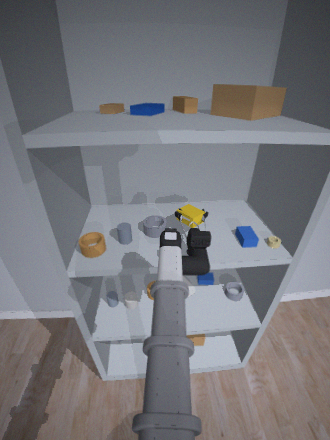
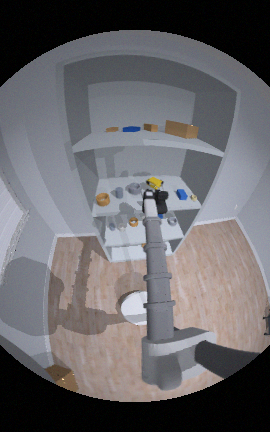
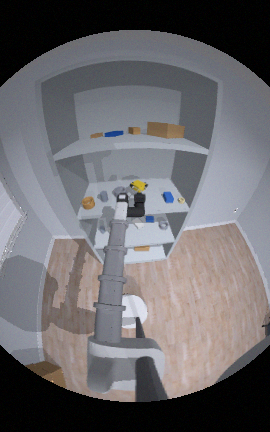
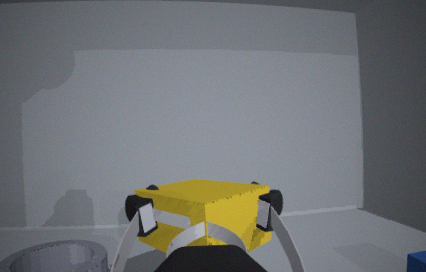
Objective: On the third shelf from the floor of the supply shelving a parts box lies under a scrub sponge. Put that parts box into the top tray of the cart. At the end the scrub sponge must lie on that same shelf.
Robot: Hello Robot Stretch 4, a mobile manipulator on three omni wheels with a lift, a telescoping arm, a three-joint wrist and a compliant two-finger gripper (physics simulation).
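Frame: origin at the robot's base, x ahead, y down, z left, level; centimetres.
Seen in the pictures: gripper, fingertip midpoint: (image 1: 190, 211) (image 2: 153, 179) (image 3: 138, 183); robot's base at its link origin: (image 2: 139, 306) (image 3: 128, 310).
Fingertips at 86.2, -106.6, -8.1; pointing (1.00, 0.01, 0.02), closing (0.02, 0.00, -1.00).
Observation:
Pixels of each thing's top centre, then the offset from my fingertips to it, as dx, dy, dz. Level surfaces: height alone.
- yellow scrub sponge at its top centre: (image 4: 199, 185) (image 1: 191, 210) (image 3: 137, 182) (image 2: 154, 179) -2.6, -1.8, +0.2
- third shelf board at its surface level: dy +10.3
- blue parts box at its top centre: (image 1: 247, 232) (image 3: 168, 194) (image 2: 181, 192) -5.4, +6.3, -23.3
- grey ring at its top centre: (image 4: 53, 258) (image 1: 155, 221) (image 2: 134, 185) (image 3: 119, 189) -0.3, +5.5, +14.7
- grey cylinder at its top centre: (image 1: 123, 226) (image 3: 102, 192) -7.3, +3.3, +26.4
- orange ring at its top centre: (image 1: 91, 239) (image 2: 101, 196) (image 3: 87, 199) -13.6, +5.3, +37.8
- small cream ring at its top centre: (image 1: 274, 239) -8.0, +7.8, -34.2
My gripper (image 1: 192, 216) (image 4: 203, 200) is shut on the yellow scrub sponge (image 1: 190, 212) (image 2: 154, 182) (image 3: 139, 185) (image 4: 200, 191), one fingertip at each side. The sponge appears to be held above the third shelf board (image 1: 220, 250), towards its back; the exact gap is hard to tell. The blue parts box (image 1: 247, 236) (image 2: 182, 194) (image 3: 168, 197) (image 4: 418, 263) lies on that shelf to the right of the sponge, apart from it, with its top uncovered. The cart's top tray cannot be made out.
A grey ring (image 1: 154, 226) (image 4: 55, 257) stands left of the sponge, then a grey cylinder (image 1: 124, 233) and an orange ring (image 1: 92, 244). A small cream ring (image 1: 273, 242) lies right of the parts box. The upper shelf (image 1: 165, 136) holds several boxes. A dark frame (image 2: 267, 321) shows at the right edge.

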